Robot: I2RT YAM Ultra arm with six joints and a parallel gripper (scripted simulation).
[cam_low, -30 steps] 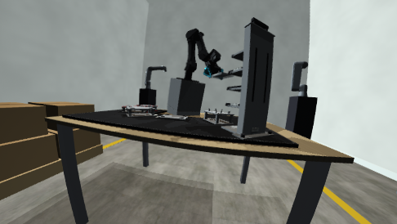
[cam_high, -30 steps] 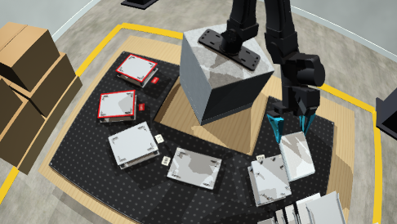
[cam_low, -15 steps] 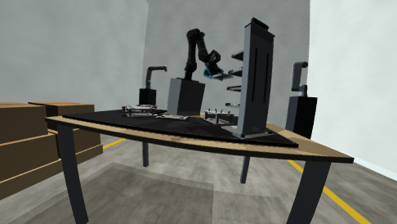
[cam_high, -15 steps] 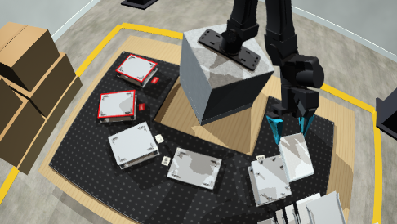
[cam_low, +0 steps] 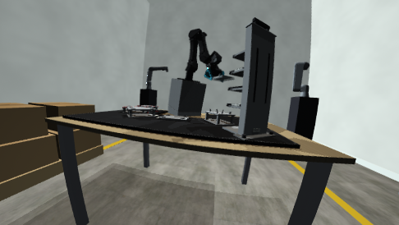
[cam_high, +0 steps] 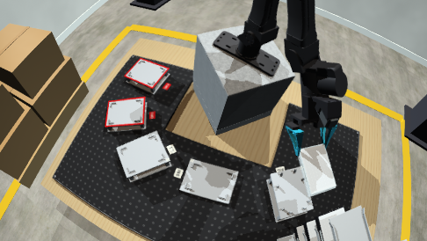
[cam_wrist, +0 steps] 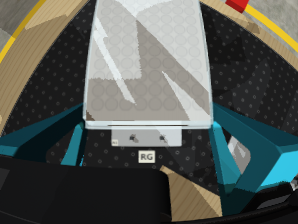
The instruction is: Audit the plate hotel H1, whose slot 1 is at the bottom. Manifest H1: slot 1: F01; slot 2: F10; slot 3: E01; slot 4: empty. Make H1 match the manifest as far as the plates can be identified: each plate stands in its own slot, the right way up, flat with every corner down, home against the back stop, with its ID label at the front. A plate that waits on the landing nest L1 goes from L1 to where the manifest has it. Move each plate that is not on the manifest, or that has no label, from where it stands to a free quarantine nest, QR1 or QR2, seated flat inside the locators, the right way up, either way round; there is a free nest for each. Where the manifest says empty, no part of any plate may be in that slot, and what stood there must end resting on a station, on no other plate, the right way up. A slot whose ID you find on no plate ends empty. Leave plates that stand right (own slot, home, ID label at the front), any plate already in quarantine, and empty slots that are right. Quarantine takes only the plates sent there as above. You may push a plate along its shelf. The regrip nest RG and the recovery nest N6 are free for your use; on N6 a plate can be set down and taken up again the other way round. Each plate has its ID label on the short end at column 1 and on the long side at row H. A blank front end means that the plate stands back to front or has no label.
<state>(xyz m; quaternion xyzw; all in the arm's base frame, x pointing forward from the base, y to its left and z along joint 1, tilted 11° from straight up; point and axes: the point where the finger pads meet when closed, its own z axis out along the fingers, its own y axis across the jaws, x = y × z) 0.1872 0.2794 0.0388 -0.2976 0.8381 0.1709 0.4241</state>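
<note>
My gripper is now 4 cm to the right of the white plate and 4 cm short of it. Also, from my hand: grey regrip nest (21 cm below, 4 cm ahead, 3 cm to the left); plate hotel H1 (24 cm ahead, 21 cm to the left, 6 cm below); RG tag (27 cm below, 4 cm behind, 3 cm to the right).
</note>
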